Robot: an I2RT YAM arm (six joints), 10 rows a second.
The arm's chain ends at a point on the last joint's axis. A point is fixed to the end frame.
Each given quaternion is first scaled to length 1.
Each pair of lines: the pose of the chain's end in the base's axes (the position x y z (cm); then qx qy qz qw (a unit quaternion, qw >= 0)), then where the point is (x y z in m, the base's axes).
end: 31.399 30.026 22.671 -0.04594 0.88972 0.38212 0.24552
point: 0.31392 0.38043 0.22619
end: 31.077 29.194 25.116 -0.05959 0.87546 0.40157 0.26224
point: 0.30885 0.37205 0.25383
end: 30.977 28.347 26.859 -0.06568 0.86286 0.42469 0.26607
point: 0.30609 0.36330 0.27504
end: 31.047 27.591 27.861 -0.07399 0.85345 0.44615 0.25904
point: 0.30418 0.35526 0.28824
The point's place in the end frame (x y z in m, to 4 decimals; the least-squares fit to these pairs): 0.0088 0.0561 0.0566
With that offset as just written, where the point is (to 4 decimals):
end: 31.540 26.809 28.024 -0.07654 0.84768 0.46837 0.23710
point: 0.3066 0.3467 0.2932
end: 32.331 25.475 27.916 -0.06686 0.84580 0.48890 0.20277
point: 0.3136 0.3326 0.2956
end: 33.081 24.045 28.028 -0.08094 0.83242 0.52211 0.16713
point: 0.3162 0.3163 0.3018
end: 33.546 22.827 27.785 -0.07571 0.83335 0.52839 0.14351
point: 0.3205 0.3037 0.3006
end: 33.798 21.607 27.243 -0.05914 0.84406 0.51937 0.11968
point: 0.3249 0.2922 0.2941
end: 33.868 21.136 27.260 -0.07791 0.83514 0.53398 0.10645
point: 0.3219 0.2861 0.2964
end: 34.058 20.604 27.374 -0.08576 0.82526 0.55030 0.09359
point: 0.3217 0.2793 0.3003
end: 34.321 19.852 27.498 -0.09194 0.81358 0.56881 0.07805
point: 0.3226 0.2700 0.3048
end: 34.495 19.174 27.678 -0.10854 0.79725 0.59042 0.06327
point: 0.3210 0.2606 0.3101
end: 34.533 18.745 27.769 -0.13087 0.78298 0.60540 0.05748
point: 0.3176 0.2538 0.3131
